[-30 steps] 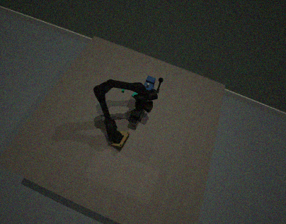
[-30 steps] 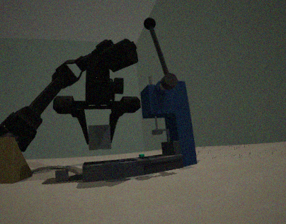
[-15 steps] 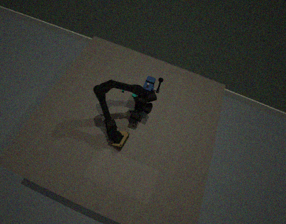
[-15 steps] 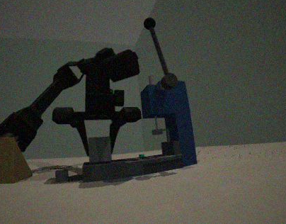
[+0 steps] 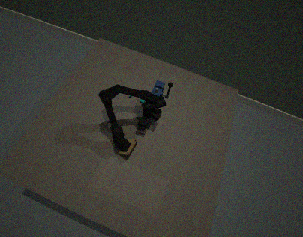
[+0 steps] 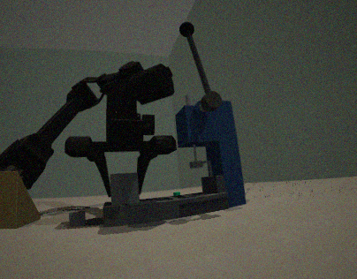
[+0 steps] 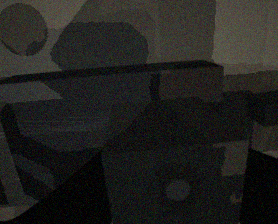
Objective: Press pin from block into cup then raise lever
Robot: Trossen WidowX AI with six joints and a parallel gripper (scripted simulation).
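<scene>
Right now the pale round pin is 10 mm to the right of my gripper tip and 30 mm above it. Round my gripper tip: teal block: 160 mm ahead, 100 mm to the left, 30 mm below; then dark lever: 140 mm ahead, 50 mm to the right, 230 mm above; then thin punch: 140 mm ahead, 10 mm to the left, 110 mm above.
</scene>
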